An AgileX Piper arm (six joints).
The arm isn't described. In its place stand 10 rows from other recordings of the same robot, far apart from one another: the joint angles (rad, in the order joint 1, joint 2, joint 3, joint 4, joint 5, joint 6), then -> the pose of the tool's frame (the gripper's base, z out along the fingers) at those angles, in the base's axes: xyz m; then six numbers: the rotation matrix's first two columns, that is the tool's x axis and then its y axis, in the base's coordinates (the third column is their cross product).
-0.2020, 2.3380, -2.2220, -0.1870, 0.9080, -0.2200 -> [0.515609 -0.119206 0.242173 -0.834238 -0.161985 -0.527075 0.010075 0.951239 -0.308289]
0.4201, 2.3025, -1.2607, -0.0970, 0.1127, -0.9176 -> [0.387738 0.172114 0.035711 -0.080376 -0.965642 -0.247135 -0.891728 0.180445 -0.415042]
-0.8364, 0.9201, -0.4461, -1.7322, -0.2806, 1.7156 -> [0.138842 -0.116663 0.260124 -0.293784 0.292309 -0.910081 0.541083 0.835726 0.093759]
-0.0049, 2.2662, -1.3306, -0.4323, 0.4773, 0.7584 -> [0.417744 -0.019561 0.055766 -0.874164 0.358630 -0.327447 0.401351 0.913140 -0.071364]
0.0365, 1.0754, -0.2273, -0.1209, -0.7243, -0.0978 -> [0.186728 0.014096 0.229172 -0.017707 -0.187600 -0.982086 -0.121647 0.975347 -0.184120]
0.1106, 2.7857, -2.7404, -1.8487, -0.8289, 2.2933 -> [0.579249 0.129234 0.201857 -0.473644 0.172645 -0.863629 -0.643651 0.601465 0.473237]
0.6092, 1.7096, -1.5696, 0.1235, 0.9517, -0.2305 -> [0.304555 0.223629 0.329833 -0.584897 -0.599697 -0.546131 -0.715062 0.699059 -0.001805]
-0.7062, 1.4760, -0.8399, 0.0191, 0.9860, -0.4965 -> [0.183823 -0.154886 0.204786 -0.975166 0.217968 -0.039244 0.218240 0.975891 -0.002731]
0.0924, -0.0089, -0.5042, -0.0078, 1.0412, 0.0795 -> [-0.005865 -0.001159 0.280057 -0.430213 0.035944 -0.902012 -0.053883 0.996403 0.065405]
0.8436, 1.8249, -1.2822, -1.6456, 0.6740, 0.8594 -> [0.314164 0.267845 0.268596 -0.030700 -0.884867 -0.464830 -0.325536 0.448545 -0.832366]
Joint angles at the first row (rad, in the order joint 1, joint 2, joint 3, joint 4, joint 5, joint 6):
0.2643, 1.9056, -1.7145, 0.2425, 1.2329, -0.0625
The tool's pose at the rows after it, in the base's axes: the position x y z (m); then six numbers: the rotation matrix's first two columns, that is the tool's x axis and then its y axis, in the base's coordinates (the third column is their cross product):
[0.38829 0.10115 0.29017 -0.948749 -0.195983 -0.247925 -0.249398 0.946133 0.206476]
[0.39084 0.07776 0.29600 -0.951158 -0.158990 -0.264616 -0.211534 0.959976 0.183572]
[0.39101 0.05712 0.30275 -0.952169 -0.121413 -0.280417 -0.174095 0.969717 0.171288]
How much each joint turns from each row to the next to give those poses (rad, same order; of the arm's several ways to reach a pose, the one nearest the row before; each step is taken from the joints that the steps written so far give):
-0.0577, -0.0090, 0.0000, -0.0154, 0.0000, -0.0110
-0.0545, -0.0155, 0.0000, -0.0202, 0.0001, -0.0093
-0.0497, -0.0176, 0.0000, -0.0096, 0.0022, -0.0068

